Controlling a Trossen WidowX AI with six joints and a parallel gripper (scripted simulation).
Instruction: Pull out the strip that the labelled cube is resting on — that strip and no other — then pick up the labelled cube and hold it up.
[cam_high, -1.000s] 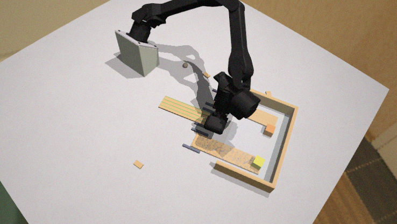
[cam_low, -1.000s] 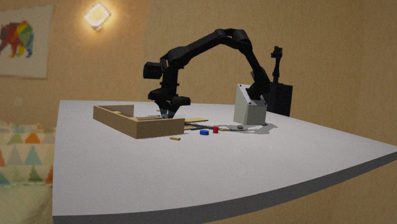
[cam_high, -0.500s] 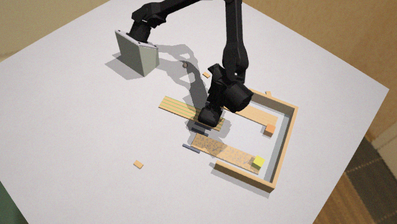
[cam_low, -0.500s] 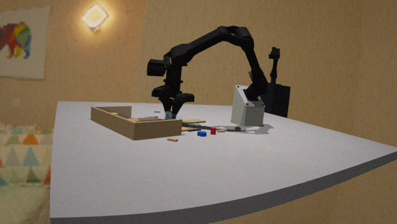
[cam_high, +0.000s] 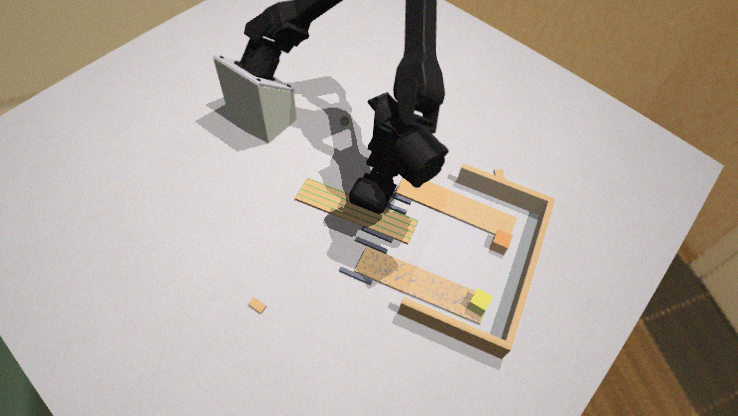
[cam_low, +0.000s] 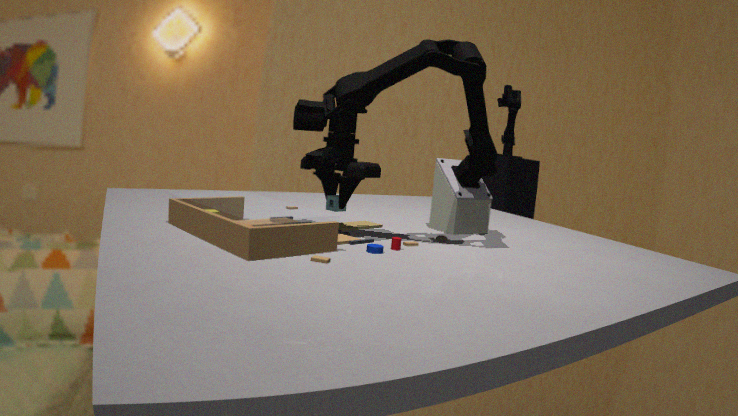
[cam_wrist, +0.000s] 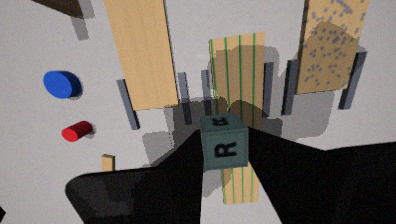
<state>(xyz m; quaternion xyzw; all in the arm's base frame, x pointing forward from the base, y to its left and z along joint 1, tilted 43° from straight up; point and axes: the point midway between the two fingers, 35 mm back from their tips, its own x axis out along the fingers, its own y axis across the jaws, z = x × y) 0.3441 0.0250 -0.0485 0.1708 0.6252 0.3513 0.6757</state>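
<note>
The green-striped strip is 50 mm below my gripper tip, 40 mm to the right of it and 30 mm behind it. The rest, counted from my gripper tip: blue disc 170 mm to the left, 50 mm below, 10 mm ahead; then teal cube marked r 10 mm above; then red cylinder 160 mm to the left, 40 mm below, 40 mm behind.
</note>
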